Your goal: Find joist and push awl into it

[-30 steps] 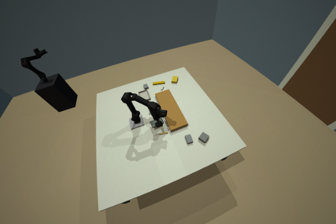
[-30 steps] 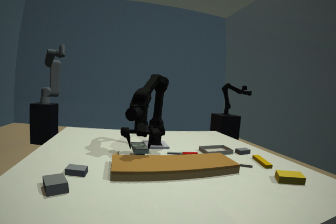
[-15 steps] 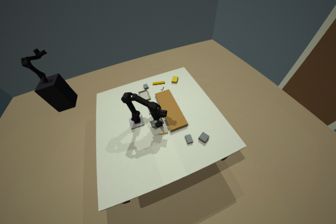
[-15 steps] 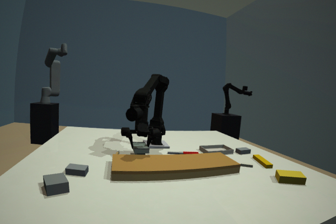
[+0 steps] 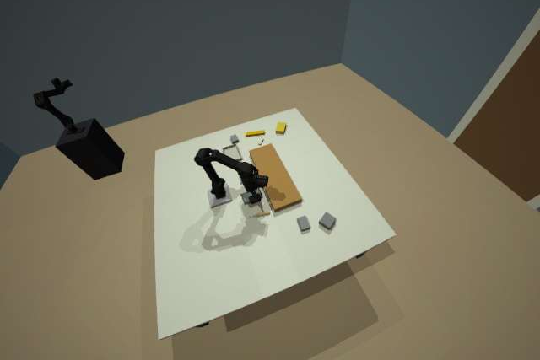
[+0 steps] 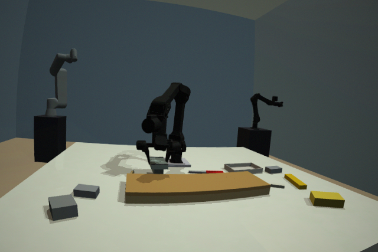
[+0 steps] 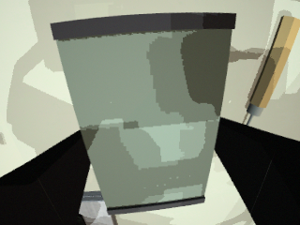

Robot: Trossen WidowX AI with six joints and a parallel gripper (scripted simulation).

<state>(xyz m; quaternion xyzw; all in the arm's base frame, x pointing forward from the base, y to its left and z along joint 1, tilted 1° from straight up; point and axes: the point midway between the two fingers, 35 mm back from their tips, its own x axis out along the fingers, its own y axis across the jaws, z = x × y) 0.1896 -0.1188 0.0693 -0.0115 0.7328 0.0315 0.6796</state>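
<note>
Now: gripper tip 110 mm to the left of the wooden-handled pointed tool and 40 mm above it. Also, from my gripper tip: grey tray: 440 mm to the left, 40 mm below, 40 mm behind; then red-handled tool: 230 mm to the left, 50 mm below, 20 mm behind; then stud finder: 30 mm below, 10 mm behind.
</note>
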